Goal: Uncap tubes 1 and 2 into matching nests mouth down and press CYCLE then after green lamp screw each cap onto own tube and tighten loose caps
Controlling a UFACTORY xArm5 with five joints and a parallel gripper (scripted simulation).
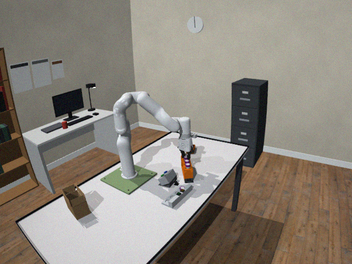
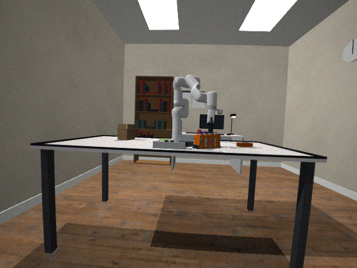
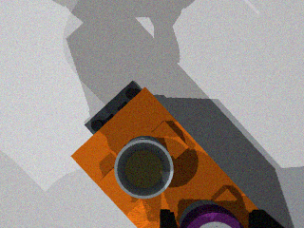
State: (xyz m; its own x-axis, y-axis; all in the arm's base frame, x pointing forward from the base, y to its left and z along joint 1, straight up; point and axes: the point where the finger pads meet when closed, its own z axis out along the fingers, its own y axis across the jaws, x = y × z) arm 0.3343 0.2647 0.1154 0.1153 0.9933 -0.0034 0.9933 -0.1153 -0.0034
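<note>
Now: hand 10 mm above the purple cap marked 2. The rest, counted from my hand: grey key housing: 50 mm behind, 190 mm to the right, 80 mm below; cap 4: 60 mm ahead, 80 mm to the right, 20 mm below; blue cycle key: 70 mm behind, 170 mm to the right, 60 mm below.
</note>
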